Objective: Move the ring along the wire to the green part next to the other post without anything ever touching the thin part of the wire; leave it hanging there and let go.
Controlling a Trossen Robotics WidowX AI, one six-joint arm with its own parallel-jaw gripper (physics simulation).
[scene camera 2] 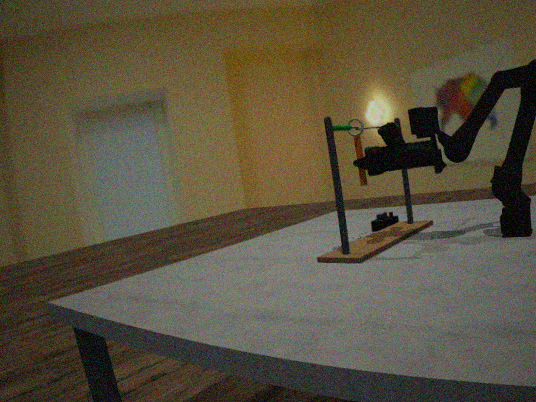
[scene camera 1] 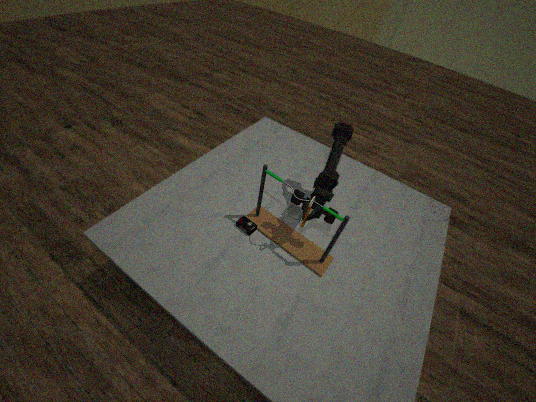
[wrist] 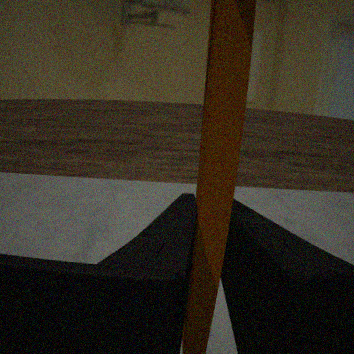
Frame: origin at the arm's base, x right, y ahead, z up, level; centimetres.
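Seen in the pictures: gripper, fingertip midpoint: (scene camera 2: 354,163) (scene camera 1: 303,219) (wrist: 202,206); arm's base, origin of the base link: (scene camera 2: 517,234).
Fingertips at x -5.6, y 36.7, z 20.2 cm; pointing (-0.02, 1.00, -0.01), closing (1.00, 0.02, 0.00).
Offsets run from my fingertips to a thing's top centre. "spot": to the spot under its first point. Level surfaces: height alone.
My gripper (scene camera 1: 307,213) (scene camera 2: 358,163) (wrist: 202,206) is shut on the orange-brown handle @(spot: dx -0.2, dy -1.1, dz -1.9 cm) (scene camera 1: 304,221) (scene camera 2: 358,145) (wrist: 225,100) of the ring and holds it roughly upright. The pale ring @(spot: dx -0.1, dy -1.3, dz +10.6 cm) (scene camera 1: 313,198) (scene camera 2: 355,120) is at the top of the handle, around the wire, close to the inner end of the green part @(spot: dx -8.7, dy -1.6, dz +8.7 cm) (scene camera 1: 334,214) (scene camera 2: 341,128) by the near post @(spot: dx -13.3, dy -1.0, dz -2.0 cm) (scene camera 1: 335,240) (scene camera 2: 336,190). The thin wire @(spot: dx +7.9, dy -2.3, dz +8.1 cm) (scene camera 2: 371,128) runs on from the ring. Whether the ring touches it is too small to tell. The other green part (scene camera 1: 275,176) is by the far post @(dx +21.7, dy -4.3, dz +10.9 cm) (scene camera 1: 261,192) (scene camera 2: 407,195). The ring does not show in the wrist view.
Both posts stand on a wooden base board @(spot: dx -15.5, dy +0.8, dz -19.0 cm) (scene camera 1: 324,269) (scene camera 2: 340,257) on the pale table @(dz -20.2 cm) (scene camera 1: 200,250) (scene camera 2: 225,300). A small black box @(dx +21.8, dy +3.7, dz -15.7 cm) (scene camera 1: 246,225) (scene camera 2: 384,221) sits beside the board near the far post. My arm reaches in from the side opposite the box.
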